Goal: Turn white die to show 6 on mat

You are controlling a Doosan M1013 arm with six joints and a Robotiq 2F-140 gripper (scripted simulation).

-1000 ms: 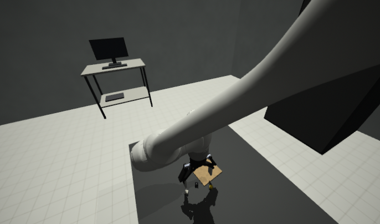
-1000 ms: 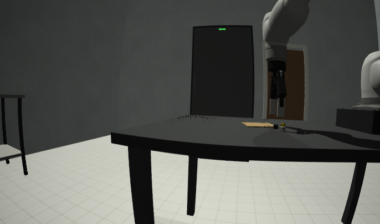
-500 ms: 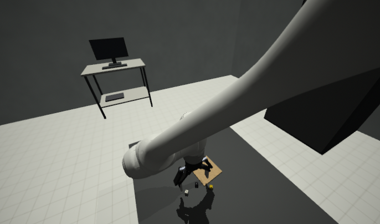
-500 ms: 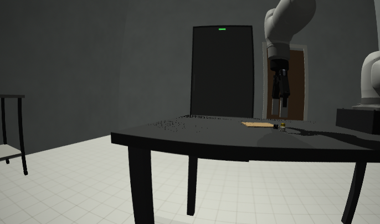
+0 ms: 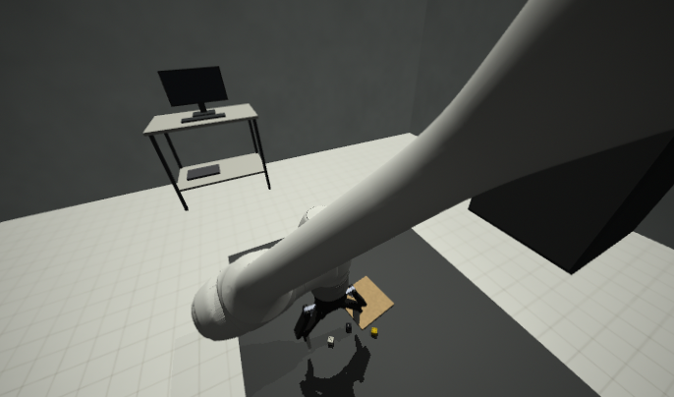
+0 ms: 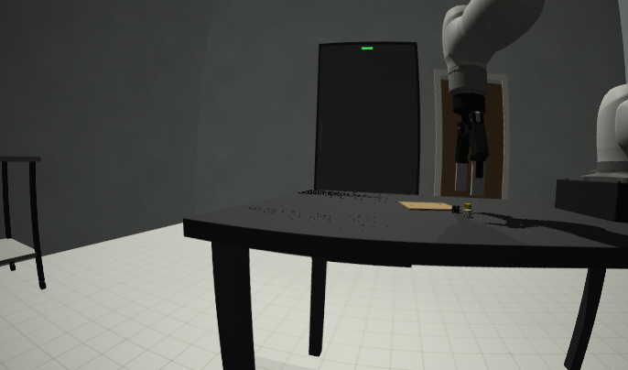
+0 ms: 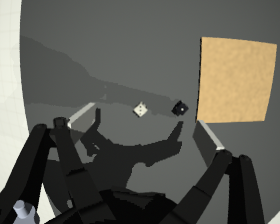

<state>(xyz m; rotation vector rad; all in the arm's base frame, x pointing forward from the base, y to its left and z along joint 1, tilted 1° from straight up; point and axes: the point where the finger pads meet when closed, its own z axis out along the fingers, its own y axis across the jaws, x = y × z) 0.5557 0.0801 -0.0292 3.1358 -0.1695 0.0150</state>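
Right now my hand is 50 mm above the white die and 10 mm to the right of it. From my hand the other things lie so: tan mat 150 mm to the right, 60 mm below, 50 mm ahead; yellow die 110 mm to the right, 50 mm below, 50 mm behind; black die 60 mm to the right, 50 mm below, 10 mm ahead.
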